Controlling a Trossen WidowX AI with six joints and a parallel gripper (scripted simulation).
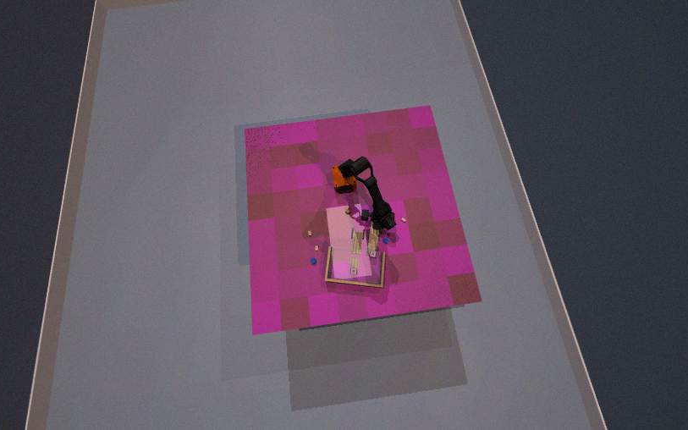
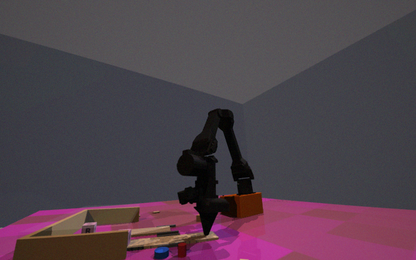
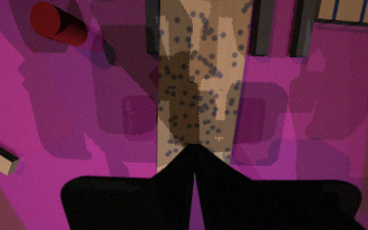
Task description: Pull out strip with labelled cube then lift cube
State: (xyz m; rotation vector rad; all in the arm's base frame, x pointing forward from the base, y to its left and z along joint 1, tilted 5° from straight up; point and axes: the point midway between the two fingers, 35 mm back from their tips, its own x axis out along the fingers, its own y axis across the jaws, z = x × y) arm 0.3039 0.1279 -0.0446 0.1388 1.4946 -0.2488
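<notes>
Now: gripper tip 100 mm short of the speckled strip and 30 mm to the left of it. The rest, counted from my gripper tip: red cylinder (100 mm ahead, 60 mm to the left, 10 mm above).
</notes>
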